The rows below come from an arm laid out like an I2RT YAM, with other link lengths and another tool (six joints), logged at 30 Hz.
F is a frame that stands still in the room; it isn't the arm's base.
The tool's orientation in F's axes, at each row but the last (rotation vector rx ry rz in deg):
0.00, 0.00, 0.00
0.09, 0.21, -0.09
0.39, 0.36, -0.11
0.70, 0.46, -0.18
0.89, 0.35, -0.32
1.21, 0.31, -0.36
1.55, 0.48, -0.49
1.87, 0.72, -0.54
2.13, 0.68, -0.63
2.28, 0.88, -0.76
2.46, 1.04, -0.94
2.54, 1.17, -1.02
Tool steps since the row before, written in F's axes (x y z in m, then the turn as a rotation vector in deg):
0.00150, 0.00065, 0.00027, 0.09, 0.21, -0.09
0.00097, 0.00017, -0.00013, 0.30, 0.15, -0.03
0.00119, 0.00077, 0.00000, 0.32, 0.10, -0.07
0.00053, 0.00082, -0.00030, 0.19, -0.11, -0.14
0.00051, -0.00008, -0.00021, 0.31, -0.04, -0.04
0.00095, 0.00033, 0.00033, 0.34, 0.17, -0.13
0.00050, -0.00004, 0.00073, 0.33, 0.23, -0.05
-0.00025, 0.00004, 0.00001, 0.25, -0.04, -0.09
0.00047, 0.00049, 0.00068, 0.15, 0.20, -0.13
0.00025, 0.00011, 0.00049, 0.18, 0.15, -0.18
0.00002, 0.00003, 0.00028, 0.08, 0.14, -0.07
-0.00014, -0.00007, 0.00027, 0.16, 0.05, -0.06
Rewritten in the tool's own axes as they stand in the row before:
0.00150, 0.00065, 0.00027, 0.09, 0.21, -0.09
0.00097, 0.00017, -0.00013, 0.30, 0.15, -0.03
0.00119, 0.00077, 0.00000, 0.32, 0.10, -0.07
0.00053, 0.00082, -0.00031, 0.19, -0.11, -0.14
0.00051, -0.00008, -0.00021, 0.31, -0.04, -0.04
0.00095, 0.00034, 0.00033, 0.34, 0.17, -0.13
0.00049, -0.00002, 0.00073, 0.33, 0.23, -0.05
-0.00025, 0.00004, 0.00001, 0.25, -0.04, -0.09
0.00046, 0.00052, 0.00067, 0.15, 0.20, -0.14
0.00024, 0.00013, 0.00049, 0.18, 0.15, -0.18
0.00001, 0.00004, 0.00028, 0.08, 0.14, -0.07
-0.00014, -0.00006, 0.00027, 0.16, 0.05, -0.06

